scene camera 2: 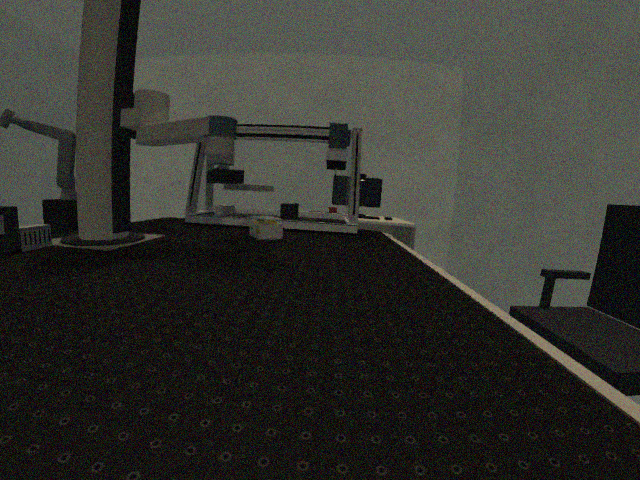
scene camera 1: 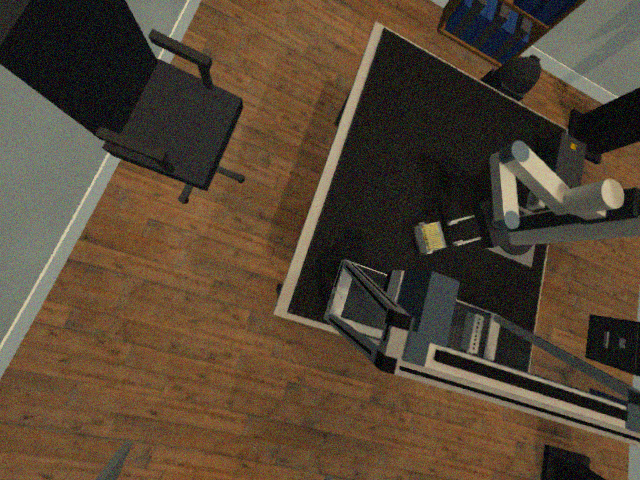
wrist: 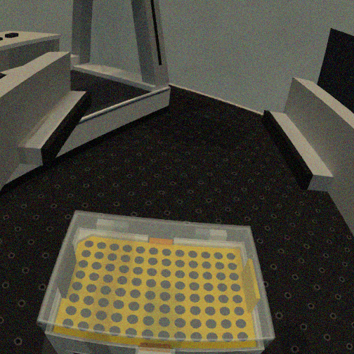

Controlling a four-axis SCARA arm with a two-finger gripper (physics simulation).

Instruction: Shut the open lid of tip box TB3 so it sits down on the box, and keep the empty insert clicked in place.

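Seen in the pictures: gripper, fingertip midpoint: [scene camera 2: 268, 188] [scene camera 1: 452, 233]; arm's base at its link origin: [scene camera 2: 104, 242] [scene camera 1: 511, 231].
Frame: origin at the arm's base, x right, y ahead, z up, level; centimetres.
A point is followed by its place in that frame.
Note:
Tip box TB3 [scene camera 1: 431, 237] {x -23.1, y 51.0, z 9.0 cm} [scene camera 2: 266, 230] {x -15.9, y 51.1, z 5.1 cm} [wrist: 210, 347] stands upright on the dark table. Its clear lid [wrist: 162, 218] lies level over the box in the wrist view, its front edge along the box's front rim. The yellow insert [wrist: 160, 292] shows flat beneath it, with orange clips at front and back; its holes look empty. My gripper [scene camera 1: 451, 233] {x -22.3, y 49.8, z 19.2 cm} [scene camera 2: 271, 189] {x -22.3, y 49.8, z 19.2 cm} [wrist: 180, 84] is above the box's height and to one side of it, touching nothing. It is shut as far as it goes, with a wide gap between the fingers and nothing in it. The lid's hinge side cannot be made out.
A gantry frame [scene camera 1: 516, 391] {x -66.8, y 49.6, z 50.9 cm} [scene camera 2: 354, 180] {x -50.8, y 82.5, z 25.8 cm} [wrist: 152, 45] stands on the table near the box. The dark perforated table top [scene camera 1: 403, 103] {x 38.9, y 78.6, z 1.3 cm} [scene camera 2: 310, 335] {x 46.2, y 70.6, z 1.3 cm} [wrist: 200, 175] has a pale edge. An office chair [scene camera 1: 180, 124] [scene camera 2: 568, 330] stands beyond that edge.

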